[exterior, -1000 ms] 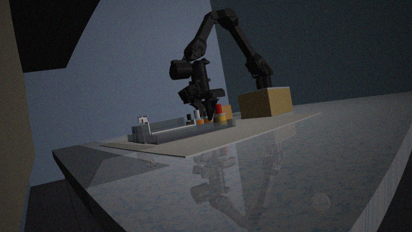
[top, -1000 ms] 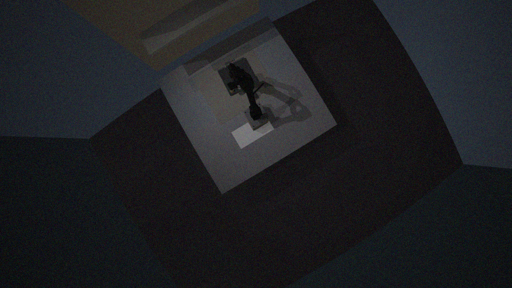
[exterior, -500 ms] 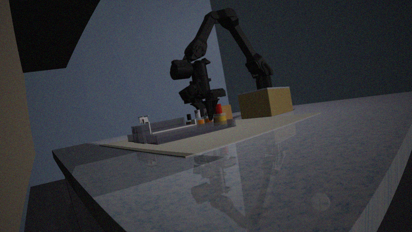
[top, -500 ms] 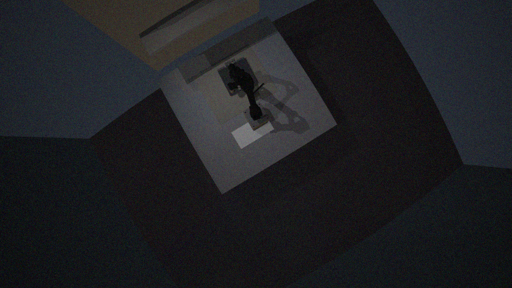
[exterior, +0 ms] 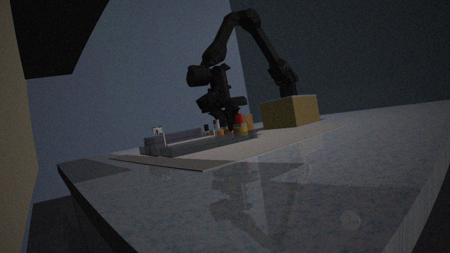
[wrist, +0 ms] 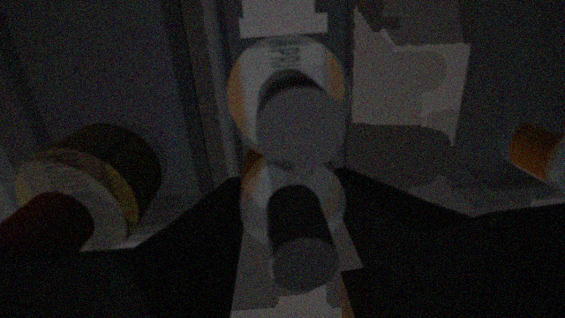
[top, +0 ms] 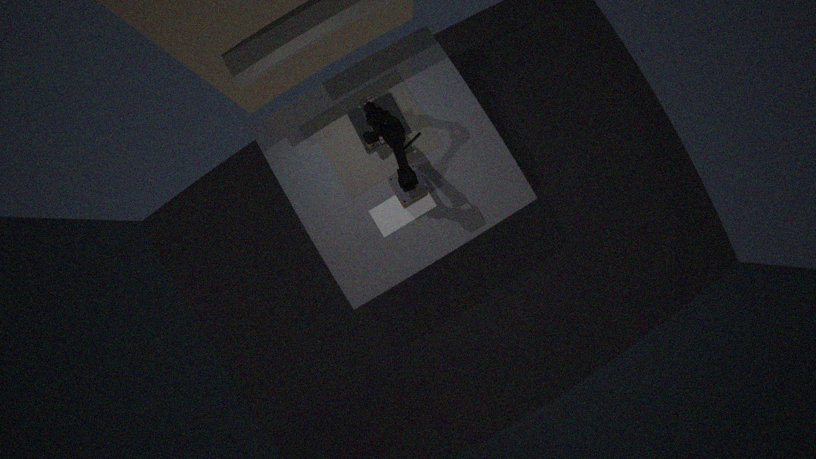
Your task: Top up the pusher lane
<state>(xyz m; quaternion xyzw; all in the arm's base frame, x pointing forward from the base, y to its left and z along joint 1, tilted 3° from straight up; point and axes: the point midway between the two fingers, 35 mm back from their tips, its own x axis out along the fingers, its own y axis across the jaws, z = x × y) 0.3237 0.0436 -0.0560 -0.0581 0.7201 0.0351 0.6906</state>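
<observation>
Now: the pale mat 60 mm ahead of my gripper tip, 30 mm to the left of it and 30 mm below it. The rest, counted from my gripper tip: thin dark rod 160 mm to the right, 60 mm behind, 20 mm below; then pusher lane 150 mm ahead, 10 mm to the right, 10 mm below; then pale pusher plate 150 mm ahead, 20 mm above, 10 mm to the right.
</observation>
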